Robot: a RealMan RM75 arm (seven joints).
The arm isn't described. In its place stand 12 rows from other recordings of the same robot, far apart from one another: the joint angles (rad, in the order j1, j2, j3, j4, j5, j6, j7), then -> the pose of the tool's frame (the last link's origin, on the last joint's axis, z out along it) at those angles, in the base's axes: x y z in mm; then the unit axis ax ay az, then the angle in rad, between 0 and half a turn.
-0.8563 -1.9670 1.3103 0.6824 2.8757 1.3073 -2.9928 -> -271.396, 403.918, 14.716, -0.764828, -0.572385, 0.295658, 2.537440
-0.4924 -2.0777 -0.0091 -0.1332 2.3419 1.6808 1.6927 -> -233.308, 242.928, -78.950, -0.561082, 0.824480, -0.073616, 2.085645
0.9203 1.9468 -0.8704 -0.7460 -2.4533 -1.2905 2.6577 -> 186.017, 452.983, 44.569, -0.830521, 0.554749, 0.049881, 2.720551
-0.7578 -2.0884 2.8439 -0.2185 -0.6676 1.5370 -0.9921 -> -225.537, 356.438, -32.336, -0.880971, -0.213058, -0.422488, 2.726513
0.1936 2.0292 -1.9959 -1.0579 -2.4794 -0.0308 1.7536 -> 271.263, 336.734, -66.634, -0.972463, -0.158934, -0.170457, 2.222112
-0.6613 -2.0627 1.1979 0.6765 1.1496 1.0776 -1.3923 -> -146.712, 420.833, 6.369, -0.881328, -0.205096, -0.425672, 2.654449
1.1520 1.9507 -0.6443 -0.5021 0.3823 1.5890 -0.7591 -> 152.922, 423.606, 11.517, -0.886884, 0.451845, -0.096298, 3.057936
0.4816 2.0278 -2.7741 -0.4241 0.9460 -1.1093 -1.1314 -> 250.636, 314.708, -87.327, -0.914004, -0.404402, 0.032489, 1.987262
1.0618 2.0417 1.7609 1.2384 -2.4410 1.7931 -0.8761 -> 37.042, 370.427, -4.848, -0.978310, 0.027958, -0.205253, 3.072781
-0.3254 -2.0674 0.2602 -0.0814 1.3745 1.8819 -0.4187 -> -300.347, 242.032, 19.471, -0.768338, -0.150357, -0.622133, 2.048333
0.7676 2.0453 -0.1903 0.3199 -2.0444 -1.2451 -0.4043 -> 189.859, 312.204, -120.950, -0.919781, -0.285497, 0.269247, 2.489552
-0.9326 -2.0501 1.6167 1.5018 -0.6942 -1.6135 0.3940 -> -19.679, 347.665, -24.464, -0.978887, -0.137110, 0.151596, 2.856441
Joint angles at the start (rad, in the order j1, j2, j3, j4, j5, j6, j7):
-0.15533 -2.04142 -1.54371 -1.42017 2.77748 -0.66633 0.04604
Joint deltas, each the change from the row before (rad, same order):
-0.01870 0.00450 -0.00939 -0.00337 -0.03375 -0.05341 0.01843
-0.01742 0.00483 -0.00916 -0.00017 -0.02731 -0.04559 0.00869
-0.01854 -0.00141 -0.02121 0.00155 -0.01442 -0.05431 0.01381
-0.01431 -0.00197 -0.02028 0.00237 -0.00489 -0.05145 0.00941
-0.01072 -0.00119 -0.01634 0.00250 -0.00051 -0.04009 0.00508
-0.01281 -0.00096 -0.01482 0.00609 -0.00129 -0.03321 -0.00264
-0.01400 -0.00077 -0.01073 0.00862 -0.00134 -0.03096 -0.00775
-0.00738 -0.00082 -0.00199 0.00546 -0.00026 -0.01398 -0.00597
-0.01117 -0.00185 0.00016 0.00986 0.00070 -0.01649 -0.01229
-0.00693 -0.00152 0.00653 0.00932 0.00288 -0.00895 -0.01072
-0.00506 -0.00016 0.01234 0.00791 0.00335 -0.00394 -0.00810
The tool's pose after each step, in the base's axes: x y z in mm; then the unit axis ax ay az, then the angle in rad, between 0 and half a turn. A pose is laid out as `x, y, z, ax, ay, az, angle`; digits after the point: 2 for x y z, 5 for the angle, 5 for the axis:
-271.67, 353.68, 27.93, -0.85253, -0.52192, -0.02810, 2.16452
-268.96, 354.43, 26.95, -0.84966, -0.52686, -0.02220, 2.19731
-267.77, 354.93, 27.03, -0.84627, -0.53263, -0.01115, 2.22568
-268.37, 354.30, 27.36, -0.84210, -0.53931, 0.00212, 2.24932
-269.42, 353.57, 28.00, -0.83821, -0.54518, 0.01320, 2.26618
-269.96, 353.64, 28.27, -0.83295, -0.55297, 0.02046, 2.28165
-270.06, 353.74, 27.41, -0.82711, -0.56138, 0.02714, 2.29911
-269.73, 353.69, 25.99, -0.82433, -0.56528, 0.03054, 2.30929
-268.99, 353.77, 23.06, -0.82009, -0.57118, 0.03480, 2.32371
-268.76, 353.22, 19.47, -0.81755, -0.57447, 0.03986, 2.33501
-268.29, 352.56, 15.57, -0.81744, -0.57420, 0.04560, 2.34435

